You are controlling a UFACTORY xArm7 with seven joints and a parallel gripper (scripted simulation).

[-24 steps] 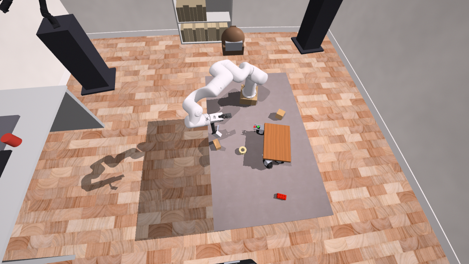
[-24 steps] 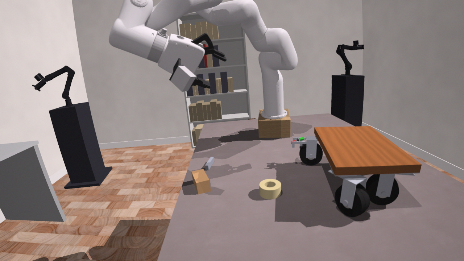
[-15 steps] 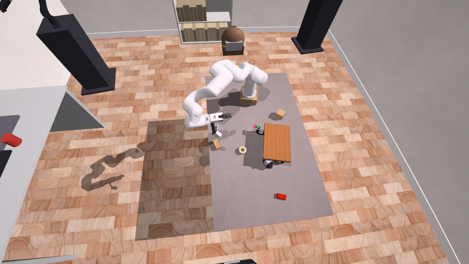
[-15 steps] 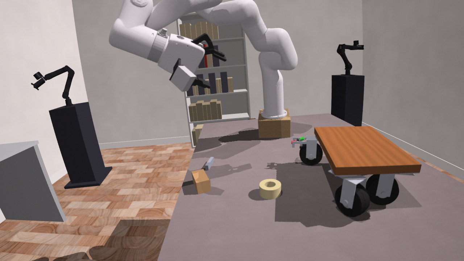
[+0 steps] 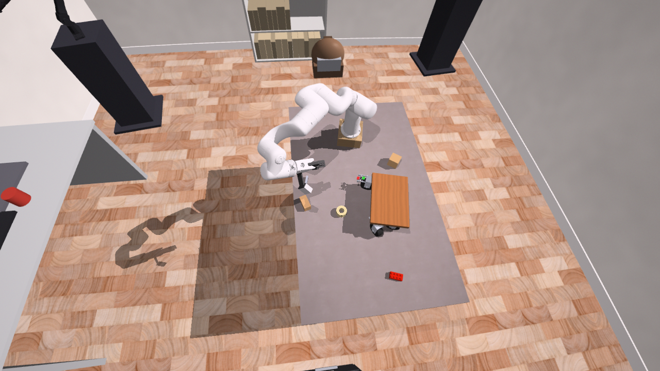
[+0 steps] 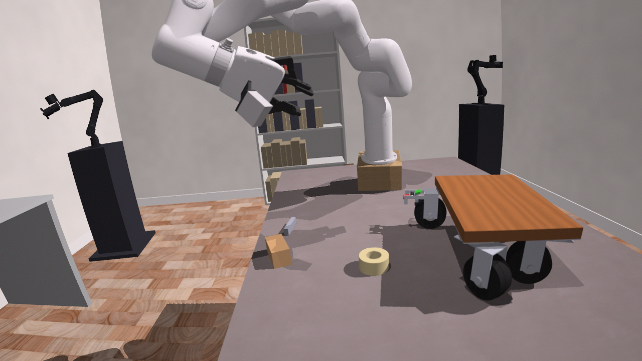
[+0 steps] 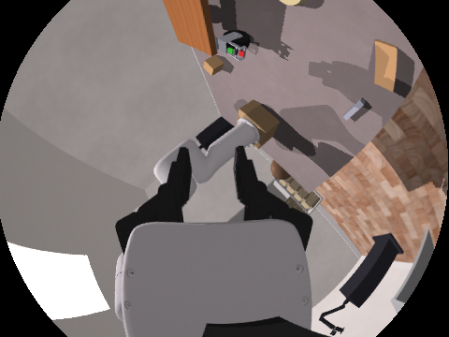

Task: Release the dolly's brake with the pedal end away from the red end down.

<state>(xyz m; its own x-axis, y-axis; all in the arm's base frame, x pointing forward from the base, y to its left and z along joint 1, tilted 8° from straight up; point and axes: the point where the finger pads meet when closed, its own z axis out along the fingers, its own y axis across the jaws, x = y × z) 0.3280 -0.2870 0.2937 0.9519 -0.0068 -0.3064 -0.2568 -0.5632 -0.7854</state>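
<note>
Right now the brake pedal is 26 cm to the left of my hand, 25 cm below it and 2 cm behind it. Round my hand: grey bar (32 cm below, 11 cm behind, 4 cm to the right); red brick (53 cm ahead, 32 cm below, 28 cm to the left); cream tape roll (32 cm below, 13 cm ahead, 11 cm to the left).
</note>
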